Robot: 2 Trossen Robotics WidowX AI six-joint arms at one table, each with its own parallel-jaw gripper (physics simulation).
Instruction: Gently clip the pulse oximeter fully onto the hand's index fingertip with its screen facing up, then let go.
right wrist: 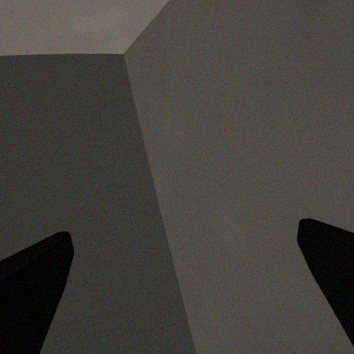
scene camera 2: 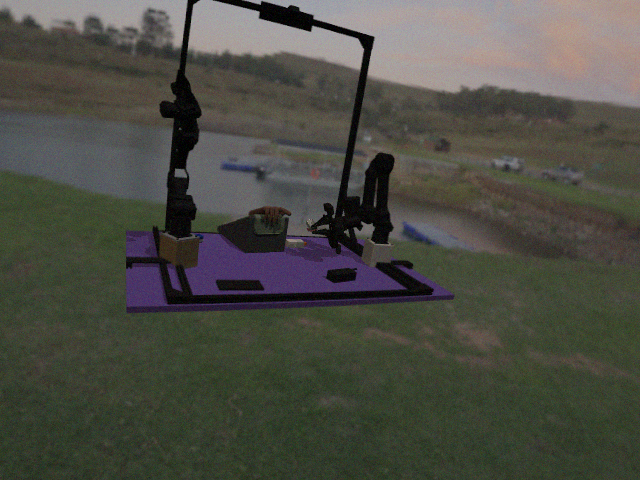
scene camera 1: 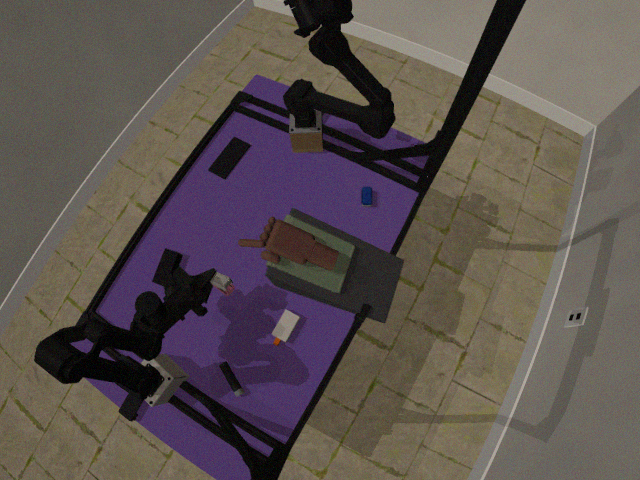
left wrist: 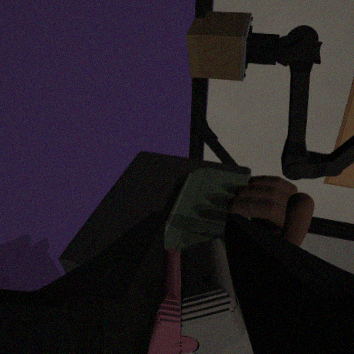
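Where they show: left gripper, between the fingertips: (scene camera 2: pixel 311 230) (scene camera 1: pixel 215 271) (left wrist: pixel 194 223); right gripper, between the fingertips: (right wrist: pixel 186 236) (scene camera 2: pixel 182 77); left arm's base, origin of its link: (scene camera 2: pixel 379 241) (scene camera 1: pixel 149 380); right arm's base, origin of its link: (scene camera 2: pixel 180 234) (scene camera 1: pixel 305 119) (left wrist: pixel 247 46).
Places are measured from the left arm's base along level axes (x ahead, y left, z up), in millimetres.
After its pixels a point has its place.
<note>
The pulse oximeter (scene camera 1: pixel 223 282) {x 332, y -23, z 69 mm} (scene camera 2: pixel 309 223) {x 342, y -2, z 56 mm} (left wrist: pixel 212 320) {x 311, y 11, z 49 mm}, white with a pink half, is held up in my left gripper (scene camera 1: pixel 215 283) {x 339, y 25, z 35 mm} (scene camera 2: pixel 312 227) {x 339, y 25, z 35 mm} (left wrist: pixel 194 223) {x 339, y 25, z 35 mm}, which is shut on it; its jaw end points away from the wrist. The brown hand (scene camera 1: pixel 292 241) {x 512, y -102, z 84 mm} (scene camera 2: pixel 269 210) {x 511, y -41, z 87 mm} (left wrist: pixel 265 195) {x 493, y -26, z 69 mm} rests on a green pad (scene camera 1: pixel 337 281) {x 510, y -237, z -3 mm} (scene camera 2: pixel 269 227) {x 498, y -52, z 11 mm} (left wrist: pixel 200 217) {x 483, y -57, z 12 mm}. Its index finger (scene camera 1: pixel 250 242) sticks out to the left in scene camera 1, apart from the oximeter; I cannot make it out in the left wrist view. My right gripper (right wrist: pixel 186 236) {x 902, y 201, z 543 mm} is open and empty, raised far from the hand.
A dark grey wedge (scene camera 1: pixel 381 281) {x 590, y -329, z -62 mm} (scene camera 2: pixel 245 235) {x 595, y -53, z -32 mm} supports the pad. A white box (scene camera 1: pixel 285 325) {x 339, y -186, z -77 mm} (scene camera 2: pixel 294 242) {x 346, y -164, z -80 mm} with an orange end, a black cylinder (scene camera 1: pixel 231 378) {x 131, y -155, z -80 mm}, a blue object (scene camera 1: pixel 366 195) {x 787, y -148, z -73 mm}, a black slab (scene camera 1: pixel 230 157) {x 657, y 307, z -98 mm} (scene camera 2: pixel 239 284) {x 659, y 317, z -97 mm} and a black block (scene camera 1: pixel 166 266) {x 253, y 209, z -71 mm} (scene camera 2: pixel 341 275) {x 264, y 244, z -76 mm} lie around.
</note>
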